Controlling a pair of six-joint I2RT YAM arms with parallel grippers.
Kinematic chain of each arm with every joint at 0, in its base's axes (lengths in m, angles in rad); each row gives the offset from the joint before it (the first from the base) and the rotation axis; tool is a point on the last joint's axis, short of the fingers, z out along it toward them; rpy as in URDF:
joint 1: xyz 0 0 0.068 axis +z
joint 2: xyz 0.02 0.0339 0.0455 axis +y
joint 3: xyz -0.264 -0.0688 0 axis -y
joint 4: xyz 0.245 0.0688 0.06 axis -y
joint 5: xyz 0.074 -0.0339 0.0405 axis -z
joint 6: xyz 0.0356 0 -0.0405 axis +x
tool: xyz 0 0 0 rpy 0 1.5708 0
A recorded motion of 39 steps. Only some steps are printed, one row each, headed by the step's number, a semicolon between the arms.
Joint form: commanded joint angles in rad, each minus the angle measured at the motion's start. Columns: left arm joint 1, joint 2, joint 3, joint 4, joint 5, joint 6; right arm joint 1, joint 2, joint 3, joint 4, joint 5, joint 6.
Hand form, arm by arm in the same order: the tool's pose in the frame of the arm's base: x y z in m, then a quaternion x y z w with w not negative. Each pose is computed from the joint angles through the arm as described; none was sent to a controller.
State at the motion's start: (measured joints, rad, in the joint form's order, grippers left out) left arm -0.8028 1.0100 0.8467 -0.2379 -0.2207 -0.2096; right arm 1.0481 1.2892 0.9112 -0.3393 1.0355 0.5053
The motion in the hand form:
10: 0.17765 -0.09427 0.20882 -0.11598 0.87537 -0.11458 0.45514; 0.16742 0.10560 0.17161 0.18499 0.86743 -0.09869 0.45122
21: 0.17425 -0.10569 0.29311 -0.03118 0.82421 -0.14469 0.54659; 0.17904 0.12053 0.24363 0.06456 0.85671 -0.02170 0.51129
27: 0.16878 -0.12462 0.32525 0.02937 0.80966 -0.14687 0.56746; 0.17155 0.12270 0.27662 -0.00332 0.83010 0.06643 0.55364
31: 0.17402 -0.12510 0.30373 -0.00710 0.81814 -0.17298 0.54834; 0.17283 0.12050 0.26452 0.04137 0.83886 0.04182 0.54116
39: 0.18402 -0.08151 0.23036 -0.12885 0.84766 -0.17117 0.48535; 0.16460 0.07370 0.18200 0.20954 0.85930 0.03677 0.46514
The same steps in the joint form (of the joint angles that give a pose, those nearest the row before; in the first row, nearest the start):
10: 0.2531 -0.0486 -0.3537 0.0665 -0.1360 -0.4230; -0.3523 -0.1363 -0.4057 -0.0284 -0.2055 0.3607
21: 0.1963 -0.1257 -0.1361 0.0164 -0.1377 -0.2323; -0.3497 -0.2544 -0.2518 0.0458 -0.3403 -0.0038
27: 0.1024 -0.0931 -0.0173 -0.0195 -0.1684 -0.1429; -0.3410 -0.3508 -0.2282 0.1394 -0.5001 -0.1451
31: 0.1208 -0.0794 -0.0874 0.0385 -0.1406 -0.2411; -0.3425 -0.3297 -0.2454 0.1086 -0.4269 -0.0595
39: 0.3441 -0.1061 -0.3343 0.1243 -0.0174 -0.4100; -0.5239 -0.3724 -0.5238 0.1454 -0.4865 0.2445

